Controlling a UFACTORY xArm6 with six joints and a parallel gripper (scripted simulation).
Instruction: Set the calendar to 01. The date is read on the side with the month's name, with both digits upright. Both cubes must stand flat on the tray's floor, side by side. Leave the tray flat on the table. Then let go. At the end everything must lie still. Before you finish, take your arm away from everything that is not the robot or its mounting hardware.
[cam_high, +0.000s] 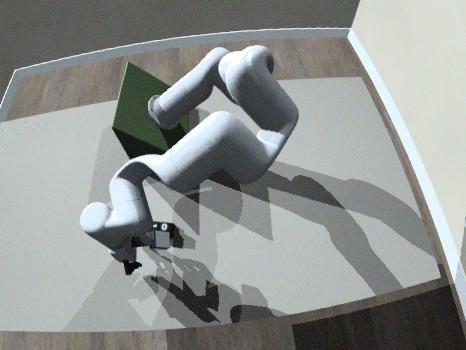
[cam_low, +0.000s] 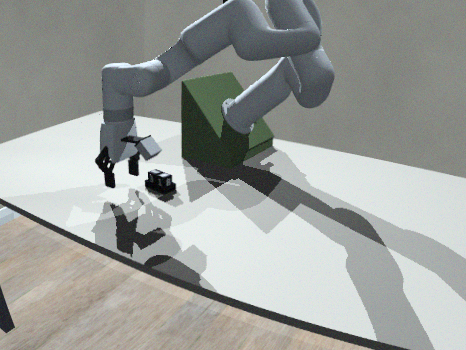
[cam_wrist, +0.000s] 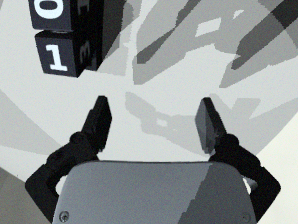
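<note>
Now: the black cube 80 mm to the left of my hand, 70 mm behind it and 10 mm below it. Also, from my hand: black tray 70 mm behind, 60 mm to the left, 30 mm below.
</note>
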